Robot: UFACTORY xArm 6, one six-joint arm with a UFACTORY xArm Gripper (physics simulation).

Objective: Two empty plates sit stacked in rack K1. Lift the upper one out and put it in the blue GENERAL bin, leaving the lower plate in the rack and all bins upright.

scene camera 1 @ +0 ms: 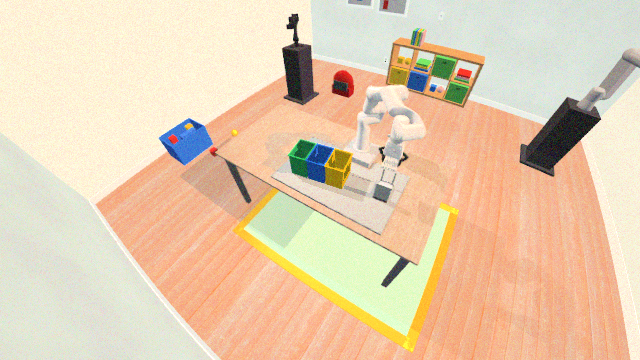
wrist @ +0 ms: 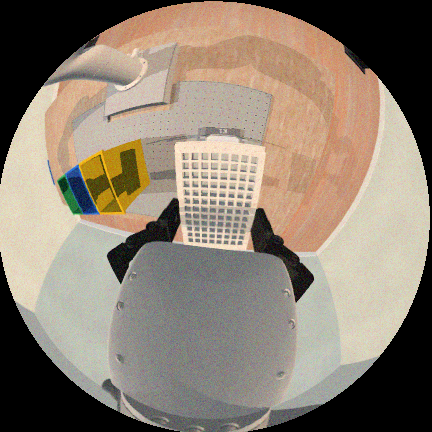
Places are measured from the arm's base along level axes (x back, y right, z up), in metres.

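Pixels of known places: gripper, between the fingertips: (scene camera 1: 390,163) (wrist: 216,213); arm's base, origin of its link: (scene camera 1: 361,147) (wrist: 130,73).
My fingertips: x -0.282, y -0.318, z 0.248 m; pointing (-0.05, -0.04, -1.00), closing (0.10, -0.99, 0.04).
Observation:
For each thing: its top centre in the pictures, then the offset to it from my fingertips. Level surfaces: height alone.
- pale plate, centre of its top: (wrist: 216,211) (scene camera 1: 391,160) dz +0.013, dx +0.011, dy +0.002 m
- grey rack K1, centre of its top: (wrist: 221,165) (scene camera 1: 387,177) dz -0.131, dx +0.015, dy -0.004 m
- blue GENERAL bin, centre of its top: (wrist: 79,192) (scene camera 1: 320,154) dz -0.100, dx -0.083, dy +0.440 m
- yellow bin, centre of its top: (wrist: 98,187) (scene camera 1: 339,159) dz -0.100, dx -0.056, dy +0.311 m
- green bin, centre of its top: (wrist: 68,196) (scene camera 1: 302,149) dz -0.100, dx -0.110, dy +0.569 m
- grey board, height of its surface: dz -0.280 m
My gripper (scene camera 1: 393,157) (wrist: 216,213) is shut on the upper plate, with one black finger on each long side. This pale plate (scene camera 1: 390,162) (wrist: 221,187) shows a grid of square wells and hangs above rack K1. The grey rack K1 (scene camera 1: 383,192) (wrist: 205,132) stands on the perforated board; its label shows past the plate's far edge in the wrist view. The lower plate cannot be made out clearly; the held plate hides most of the rack in the wrist view. The blue GENERAL bin (scene camera 1: 316,172) (wrist: 81,189) stands upright between the green and yellow bins.
The yellow bin (scene camera 1: 336,176) (wrist: 134,172) is the bin nearest the rack, and the green bin (scene camera 1: 300,167) (wrist: 70,196) is farthest. Both stand upright. The arm's base stands behind the grey board (scene camera 1: 360,212) (wrist: 225,102). A red object (scene camera 1: 213,151) and a yellow ball (scene camera 1: 234,133) are at the table's left end.

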